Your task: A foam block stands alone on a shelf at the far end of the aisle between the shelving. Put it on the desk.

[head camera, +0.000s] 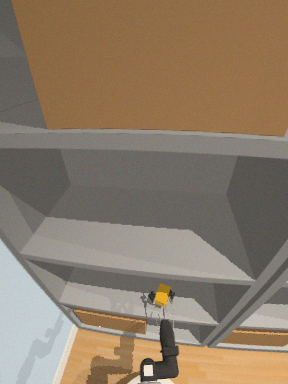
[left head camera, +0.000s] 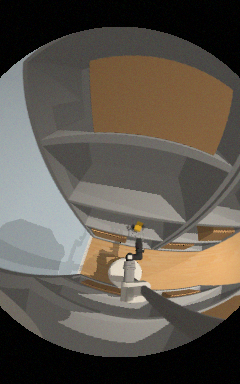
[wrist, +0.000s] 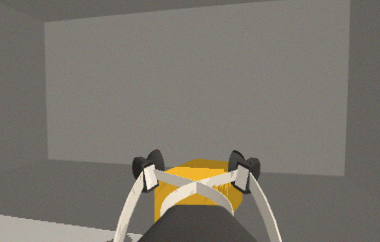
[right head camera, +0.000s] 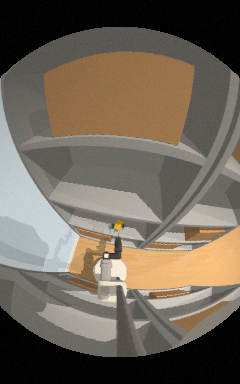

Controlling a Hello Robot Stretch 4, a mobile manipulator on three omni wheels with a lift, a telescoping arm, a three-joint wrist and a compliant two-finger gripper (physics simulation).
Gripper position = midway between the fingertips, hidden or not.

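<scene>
Visible: a yellow foam block [wrist: 197, 169], together with my gripper [wrist: 195, 163].
</scene>
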